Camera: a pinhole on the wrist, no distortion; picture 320 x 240 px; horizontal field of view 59.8 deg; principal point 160.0 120.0 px. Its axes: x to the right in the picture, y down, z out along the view. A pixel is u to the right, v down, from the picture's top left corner.
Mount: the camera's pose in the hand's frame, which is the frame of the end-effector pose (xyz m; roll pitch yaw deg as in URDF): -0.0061 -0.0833 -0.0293 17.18 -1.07 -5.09
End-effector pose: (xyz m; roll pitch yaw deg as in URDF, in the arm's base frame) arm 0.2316 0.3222 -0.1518 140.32 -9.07 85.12
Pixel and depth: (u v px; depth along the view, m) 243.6 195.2 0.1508
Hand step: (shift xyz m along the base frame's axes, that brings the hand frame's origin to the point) 0.0153 0.0589 -0.1498
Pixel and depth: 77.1 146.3 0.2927
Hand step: 0.0551 -0.0625 -0.2966
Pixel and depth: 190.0 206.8 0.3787
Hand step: 0.1756 0.0655 -0.3292
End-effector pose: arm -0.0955 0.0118 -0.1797 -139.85 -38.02 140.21
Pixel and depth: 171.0 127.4 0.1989
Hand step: -0.1470 -0.1503 -0.0322
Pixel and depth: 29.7 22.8 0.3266
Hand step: -0.1309 -0.3700 -0.1210
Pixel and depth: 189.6 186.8 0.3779
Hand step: -0.3135 -0.1509 -0.1448
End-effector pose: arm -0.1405 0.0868 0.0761 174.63 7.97 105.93
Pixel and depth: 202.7 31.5 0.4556
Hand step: -0.3062 -0.1116 -0.3972
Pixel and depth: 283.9 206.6 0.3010
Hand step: -0.0859 0.0580 -0.3099
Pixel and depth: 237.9 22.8 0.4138
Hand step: -0.3160 -0.0597 -0.3646
